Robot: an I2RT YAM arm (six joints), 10 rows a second.
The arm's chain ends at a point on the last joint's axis. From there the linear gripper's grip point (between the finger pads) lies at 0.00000 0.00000 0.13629 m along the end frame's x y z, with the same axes.
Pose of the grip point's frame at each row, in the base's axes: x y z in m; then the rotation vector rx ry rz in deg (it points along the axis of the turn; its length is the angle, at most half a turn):
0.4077 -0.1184 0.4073 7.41 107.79 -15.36
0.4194 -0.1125 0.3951 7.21 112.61 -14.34
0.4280 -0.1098 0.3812 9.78 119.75 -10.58
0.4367 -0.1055 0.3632 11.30 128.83 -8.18
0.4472 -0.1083 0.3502 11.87 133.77 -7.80
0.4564 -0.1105 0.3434 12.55 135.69 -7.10
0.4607 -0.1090 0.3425 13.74 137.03 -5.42
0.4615 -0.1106 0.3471 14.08 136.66 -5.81
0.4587 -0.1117 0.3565 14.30 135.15 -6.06
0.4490 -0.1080 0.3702 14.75 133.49 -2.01
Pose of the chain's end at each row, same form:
0.2822 -0.0845 0.4484 7.41 107.79 -15.36
0.2974 -0.0807 0.4469 7.21 112.61 -14.34
0.3130 -0.0824 0.4490 9.78 119.75 -10.58
0.3335 -0.0823 0.4492 11.30 128.83 -8.18
0.3518 -0.0864 0.4450 11.87 133.77 -7.80
0.3642 -0.0897 0.4415 12.55 135.69 -7.10
0.3707 -0.0906 0.4431 13.74 137.03 -5.42
0.3710 -0.0912 0.4472 14.08 136.66 -5.81
0.3658 -0.0914 0.4541 14.30 135.15 -6.06
0.3525 -0.0938 0.4654 14.75 133.49 -2.01

